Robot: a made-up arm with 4 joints. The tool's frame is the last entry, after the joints.
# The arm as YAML. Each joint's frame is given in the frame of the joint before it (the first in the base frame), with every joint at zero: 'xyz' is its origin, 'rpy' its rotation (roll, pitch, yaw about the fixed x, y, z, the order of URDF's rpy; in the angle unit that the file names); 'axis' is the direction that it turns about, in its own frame. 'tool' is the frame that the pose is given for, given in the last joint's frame.
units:
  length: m
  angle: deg
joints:
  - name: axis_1
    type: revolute
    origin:
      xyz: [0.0, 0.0, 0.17]
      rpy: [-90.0, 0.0, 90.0]
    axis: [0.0, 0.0, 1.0]
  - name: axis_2
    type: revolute
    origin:
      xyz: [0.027, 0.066, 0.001]
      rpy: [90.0, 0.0, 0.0]
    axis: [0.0, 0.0, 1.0]
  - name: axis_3
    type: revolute
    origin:
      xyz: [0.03, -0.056, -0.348]
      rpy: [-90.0, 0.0, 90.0]
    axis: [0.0, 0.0, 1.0]
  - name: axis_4
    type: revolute
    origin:
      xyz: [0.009, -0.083, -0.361]
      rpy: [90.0, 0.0, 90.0]
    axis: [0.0, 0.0, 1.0]
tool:
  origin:
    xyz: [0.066, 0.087, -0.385]
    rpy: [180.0, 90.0, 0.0]
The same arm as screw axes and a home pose.
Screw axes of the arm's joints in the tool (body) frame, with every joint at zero. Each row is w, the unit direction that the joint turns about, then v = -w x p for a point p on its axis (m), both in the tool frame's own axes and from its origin. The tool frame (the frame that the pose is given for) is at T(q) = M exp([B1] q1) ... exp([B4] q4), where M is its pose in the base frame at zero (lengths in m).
B1: w -1 0 0 v 0 -0.397 -0.331
B2: w 0 0 1 v -0.304 0.432 0
B3: w 0 -1 0 v -0.017 0 0.376
B4: w -1 0 0 v 0 -0.066 0.087
M: xyz 0.431 0.331 -0.227 (m) rpy 0 0 0 (deg, as in URDF)

